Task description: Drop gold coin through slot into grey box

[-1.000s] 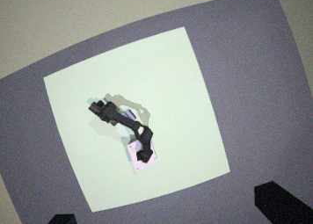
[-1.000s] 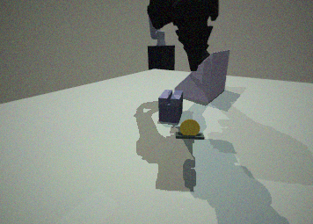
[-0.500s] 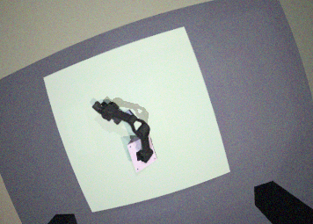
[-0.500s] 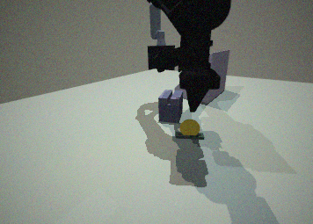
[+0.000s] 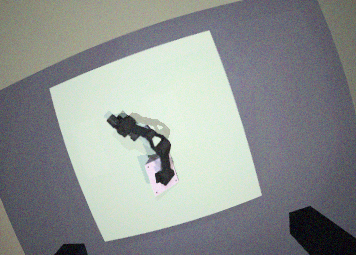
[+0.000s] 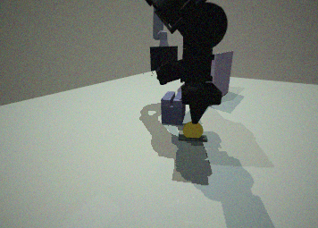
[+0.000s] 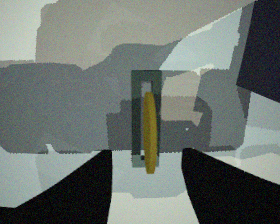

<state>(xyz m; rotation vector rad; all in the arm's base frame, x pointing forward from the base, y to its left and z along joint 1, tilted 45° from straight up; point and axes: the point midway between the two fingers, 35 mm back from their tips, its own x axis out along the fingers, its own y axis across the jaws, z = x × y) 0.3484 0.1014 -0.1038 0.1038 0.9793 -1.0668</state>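
Right now my gripper tip is 3 cm above the gold coin.
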